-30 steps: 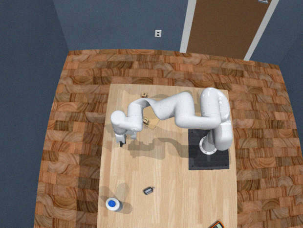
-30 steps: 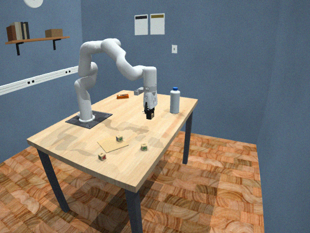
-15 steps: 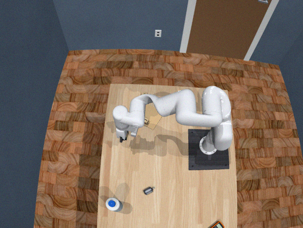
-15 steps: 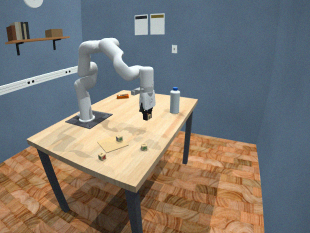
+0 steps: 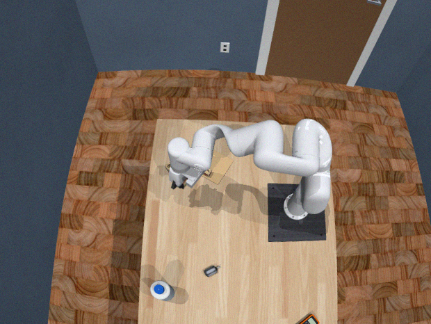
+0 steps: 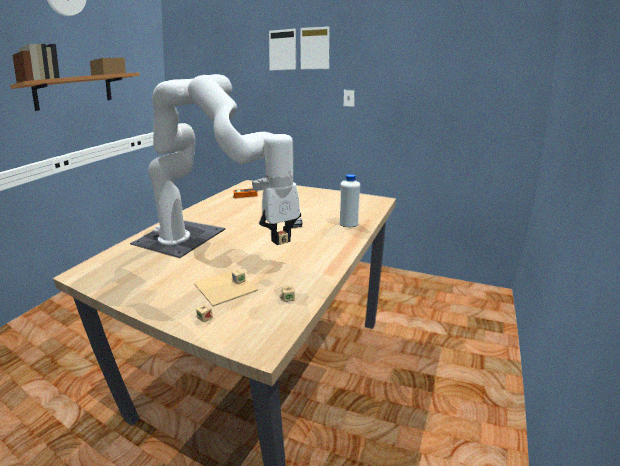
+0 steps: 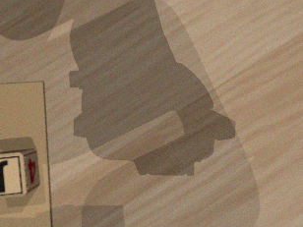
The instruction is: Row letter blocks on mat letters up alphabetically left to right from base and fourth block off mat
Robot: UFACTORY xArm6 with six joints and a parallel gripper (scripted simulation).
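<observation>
Right now my hand is 13 cm past the tan mat, 12 cm to the left of it and 12 cm above it. Round my hand: orange device 45 cm behind, 68 cm to the left, 11 cm below; then small dark object 9 cm behind, 36 cm to the left, 11 cm below.
</observation>
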